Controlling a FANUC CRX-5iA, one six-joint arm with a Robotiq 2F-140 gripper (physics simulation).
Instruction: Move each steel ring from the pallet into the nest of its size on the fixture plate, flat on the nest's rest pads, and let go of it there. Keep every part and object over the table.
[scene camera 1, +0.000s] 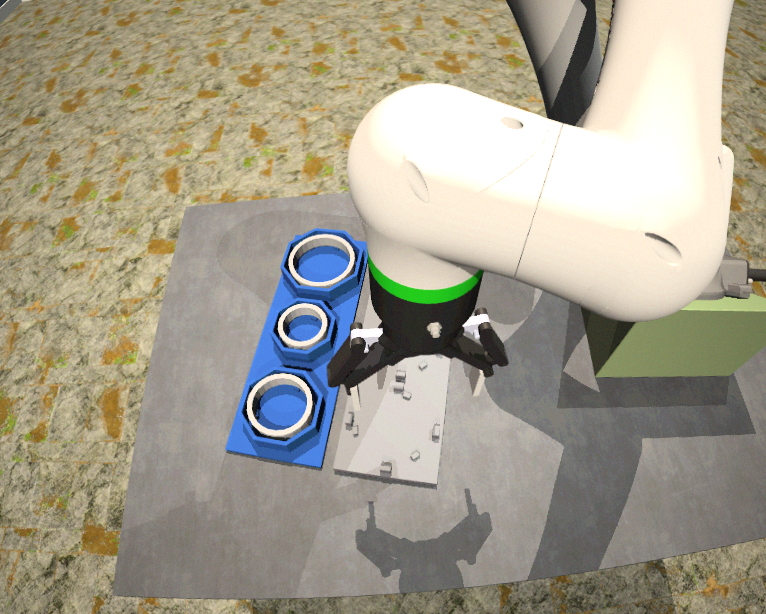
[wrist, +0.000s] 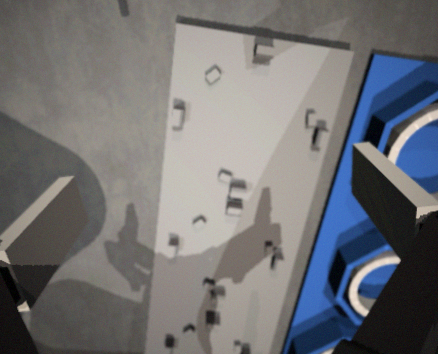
Scene:
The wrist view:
my gripper: 214, 184
grey fixture plate: 251, 122
blue pallet: 387, 78

